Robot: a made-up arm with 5 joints. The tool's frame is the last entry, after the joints.
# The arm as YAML. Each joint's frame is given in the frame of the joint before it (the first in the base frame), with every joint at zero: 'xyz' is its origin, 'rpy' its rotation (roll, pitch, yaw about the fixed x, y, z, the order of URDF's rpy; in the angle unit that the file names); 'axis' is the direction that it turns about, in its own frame. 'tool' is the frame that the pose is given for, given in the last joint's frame.
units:
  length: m
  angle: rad
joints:
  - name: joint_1
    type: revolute
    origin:
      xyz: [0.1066, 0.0, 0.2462]
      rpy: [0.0, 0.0, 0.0]
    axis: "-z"
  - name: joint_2
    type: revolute
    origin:
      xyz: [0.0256, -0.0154, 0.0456]
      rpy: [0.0, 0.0, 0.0]
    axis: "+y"
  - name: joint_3
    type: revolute
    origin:
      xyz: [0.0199, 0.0, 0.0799]
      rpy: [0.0, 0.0, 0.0]
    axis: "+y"
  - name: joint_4
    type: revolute
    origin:
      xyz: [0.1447, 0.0, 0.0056]
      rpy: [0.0, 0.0, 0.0]
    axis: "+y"
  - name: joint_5
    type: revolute
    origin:
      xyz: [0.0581, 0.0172, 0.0]
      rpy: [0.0, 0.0, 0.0]
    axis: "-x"
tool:
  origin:
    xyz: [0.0, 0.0, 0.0]
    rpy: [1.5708, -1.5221, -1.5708]
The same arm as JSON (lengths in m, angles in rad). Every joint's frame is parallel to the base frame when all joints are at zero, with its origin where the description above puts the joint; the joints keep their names.
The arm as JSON. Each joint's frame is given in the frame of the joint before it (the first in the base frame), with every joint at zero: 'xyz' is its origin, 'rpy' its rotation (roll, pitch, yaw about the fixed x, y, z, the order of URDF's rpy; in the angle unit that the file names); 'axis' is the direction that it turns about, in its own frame. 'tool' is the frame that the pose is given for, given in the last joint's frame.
{
  "units": {
    "length": "m",
    "angle": "rad"
  },
  "joints": [
    {
      "name": "joint_1",
      "type": "revolute",
      "origin": {
        "xyz": [
          0.1066,
          0.0,
          0.2462
        ],
        "rpy": [
          0.0,
          0.0,
          0.0
        ]
      },
      "axis": [
        0.0,
        0.0,
        -1.0
      ]
    },
    {
      "name": "joint_2",
      "type": "revolute",
      "origin": {
        "xyz": [
          0.0256,
          -0.0154,
          0.0456
        ],
        "rpy": [
          0.0,
          0.0,
          0.0
        ]
      },
      "axis": [
        0.0,
        1.0,
        0.0
      ]
    },
    {
      "name": "joint_3",
      "type": "revolute",
      "origin": {
        "xyz": [
          0.0199,
          0.0,
          0.0799
        ],
        "rpy": [
          0.0,
          0.0,
          0.0
        ]
      },
      "axis": [
        0.0,
        1.0,
        0.0
      ]
    },
    {
      "name": "joint_4",
      "type": "revolute",
      "origin": {
        "xyz": [
          0.1447,
          0.0,
          0.0056
        ],
        "rpy": [
          0.0,
          0.0,
          0.0
        ]
      },
      "axis": [
        0.0,
        1.0,
        0.0
      ]
    },
    {
      "name": "joint_5",
      "type": "revolute",
      "origin": {
        "xyz": [
          0.0581,
          0.0172,
          0.0
        ],
        "rpy": [
          0.0,
          0.0,
          0.0
        ]
      },
      "axis": [
        -1.0,
        0.0,
        0.0
      ]
    }
  ],
  "tool": {
    "origin": {
      "xyz": [
        0.0,
        0.0,
        0.0
      ],
      "rpy": [
        1.5708,
        -1.5221,
        -1.5708
      ]
    }
  }
}

